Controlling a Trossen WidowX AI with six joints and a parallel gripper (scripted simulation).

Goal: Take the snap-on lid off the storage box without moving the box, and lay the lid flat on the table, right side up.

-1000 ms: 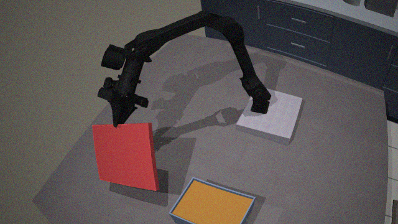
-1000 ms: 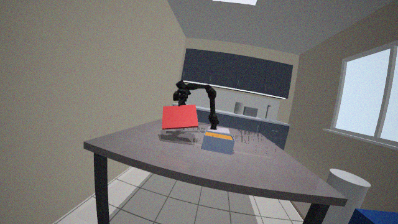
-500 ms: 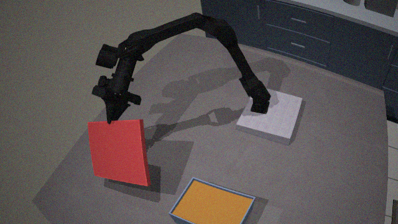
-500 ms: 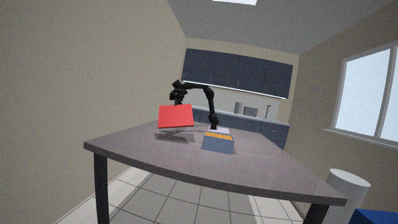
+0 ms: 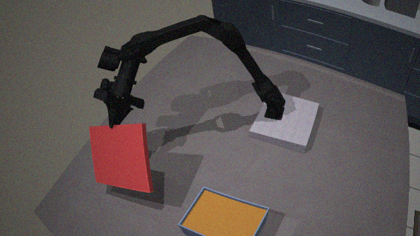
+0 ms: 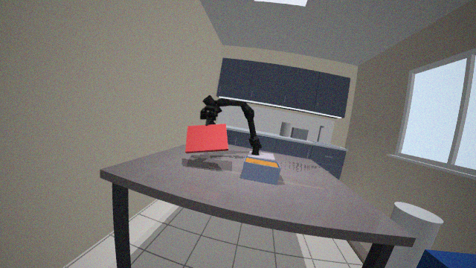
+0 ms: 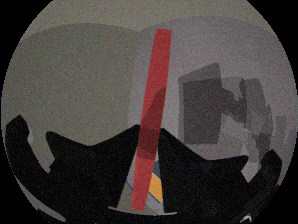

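The red lid lies 60 mm ahead of my gripper tip, 30 mm to the left of it and 60 mm below it. Round my gripper tip: blue-grey box 90 mm ahead, 360 mm to the left, 180 mm below.
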